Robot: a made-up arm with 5 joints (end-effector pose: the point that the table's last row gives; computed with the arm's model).
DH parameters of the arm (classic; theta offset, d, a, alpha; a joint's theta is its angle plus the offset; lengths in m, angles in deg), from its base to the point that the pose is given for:
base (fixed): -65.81 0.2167 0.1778 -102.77
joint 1: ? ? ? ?
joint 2: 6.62 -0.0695 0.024 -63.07
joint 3: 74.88 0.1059 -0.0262 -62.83
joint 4: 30.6 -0.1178 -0.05 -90
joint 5: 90 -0.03 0.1 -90
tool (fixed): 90 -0.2 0 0
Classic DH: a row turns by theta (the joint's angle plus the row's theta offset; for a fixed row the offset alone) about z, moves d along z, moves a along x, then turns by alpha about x.
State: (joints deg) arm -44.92 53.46 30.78 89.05 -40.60
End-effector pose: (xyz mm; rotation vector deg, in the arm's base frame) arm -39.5 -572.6 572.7 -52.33 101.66 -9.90
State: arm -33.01 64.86 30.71 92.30 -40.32
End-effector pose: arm -12.3 -614.5 509.7 -57.66 108.86 3.53
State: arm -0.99 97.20 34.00 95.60 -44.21
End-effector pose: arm 3.1 -649.4 293.7 -68.41 109.31 46.21
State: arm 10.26 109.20 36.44 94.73 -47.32
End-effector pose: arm -14.8 -635.0 219.1 -70.08 103.34 60.72
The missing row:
joint 1: 0 -0.3269 0.3367 102.77
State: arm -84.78 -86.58 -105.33 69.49 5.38
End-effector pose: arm -135.3 -290.5 434.2 5.89 -65.89 -148.49
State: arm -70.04 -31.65 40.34 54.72 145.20
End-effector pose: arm 147.4 -382.0 899.9 -165.42 23.29 45.57
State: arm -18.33 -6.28 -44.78 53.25 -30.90
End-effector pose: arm -98.7 -684.9 303.3 -4.23 6.72 -44.23
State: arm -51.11 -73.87 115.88 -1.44 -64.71
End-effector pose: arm -8.4 -417.8 564.1 115.71 0.14 33.83
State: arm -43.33 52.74 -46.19 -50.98 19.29
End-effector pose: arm 80.6 -431.6 716.1 -50.68 -98.97 61.94
